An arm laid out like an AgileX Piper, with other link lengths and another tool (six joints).
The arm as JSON. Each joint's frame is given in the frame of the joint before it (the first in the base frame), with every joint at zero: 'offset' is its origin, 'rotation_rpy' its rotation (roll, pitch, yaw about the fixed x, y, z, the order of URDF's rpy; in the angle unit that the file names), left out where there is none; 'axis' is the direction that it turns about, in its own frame. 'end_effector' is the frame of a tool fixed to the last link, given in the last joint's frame.
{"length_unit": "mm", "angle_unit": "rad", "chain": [
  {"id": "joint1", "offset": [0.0, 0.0, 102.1], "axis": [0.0, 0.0, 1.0]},
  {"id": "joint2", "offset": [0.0, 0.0, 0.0], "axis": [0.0, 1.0, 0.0]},
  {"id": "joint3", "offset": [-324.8, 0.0, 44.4], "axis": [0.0, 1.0, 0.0]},
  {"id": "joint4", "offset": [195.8, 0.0, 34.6], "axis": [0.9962, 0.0, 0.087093]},
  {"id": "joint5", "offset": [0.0, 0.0, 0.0], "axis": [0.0, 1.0, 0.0]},
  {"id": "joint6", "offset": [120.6, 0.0, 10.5], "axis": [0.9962, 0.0, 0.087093]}
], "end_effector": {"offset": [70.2, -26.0, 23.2], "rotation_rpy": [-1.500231, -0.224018, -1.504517]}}
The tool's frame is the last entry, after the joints.
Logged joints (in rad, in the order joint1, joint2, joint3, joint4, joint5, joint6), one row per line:
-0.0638, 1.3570, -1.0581, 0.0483, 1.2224, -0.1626
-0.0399, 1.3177, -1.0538, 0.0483, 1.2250, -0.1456
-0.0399, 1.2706, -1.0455, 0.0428, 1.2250, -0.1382
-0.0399, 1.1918, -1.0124, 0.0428, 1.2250, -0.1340
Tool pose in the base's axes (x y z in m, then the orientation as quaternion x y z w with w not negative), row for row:
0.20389, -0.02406, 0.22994, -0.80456, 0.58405, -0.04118, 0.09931
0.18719, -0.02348, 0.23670, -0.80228, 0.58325, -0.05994, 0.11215
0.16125, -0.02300, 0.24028, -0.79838, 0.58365, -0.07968, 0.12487
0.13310, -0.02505, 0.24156, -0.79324, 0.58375, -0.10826, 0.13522
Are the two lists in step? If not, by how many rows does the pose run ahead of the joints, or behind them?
The pose runs 2 rows ahead of the joints: the pose in row i belongs to the joints in row i + 2.
